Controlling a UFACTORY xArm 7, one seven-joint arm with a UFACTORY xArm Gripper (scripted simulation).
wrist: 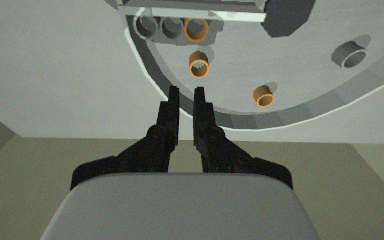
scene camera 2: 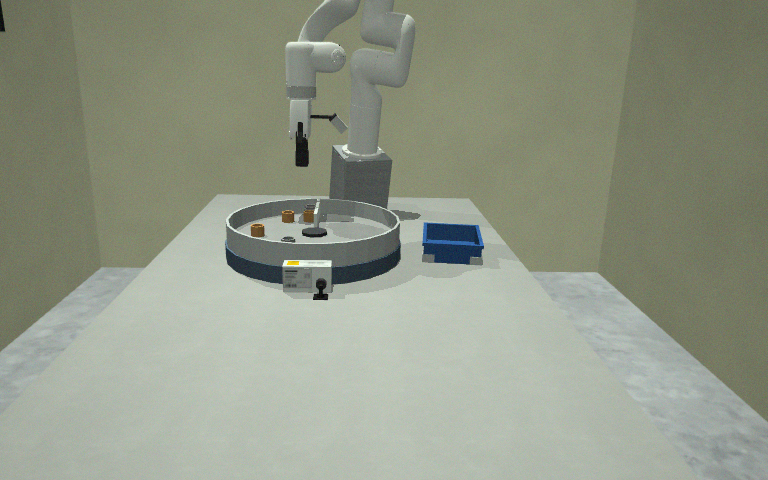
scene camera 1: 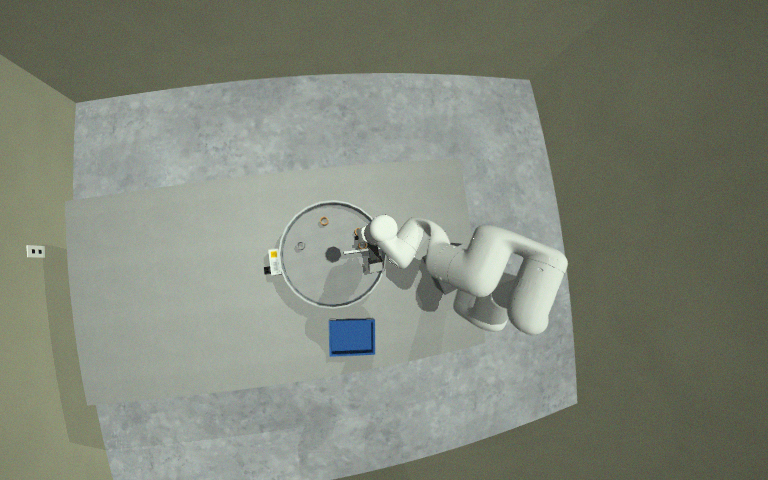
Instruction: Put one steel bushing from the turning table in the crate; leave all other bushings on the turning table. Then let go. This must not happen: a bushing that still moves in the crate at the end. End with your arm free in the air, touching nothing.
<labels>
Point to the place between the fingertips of the gripper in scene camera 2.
302, 165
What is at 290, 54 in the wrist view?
A round turning table.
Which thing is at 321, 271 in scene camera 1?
A round turning table.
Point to a grey steel bushing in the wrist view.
348, 56
</labels>
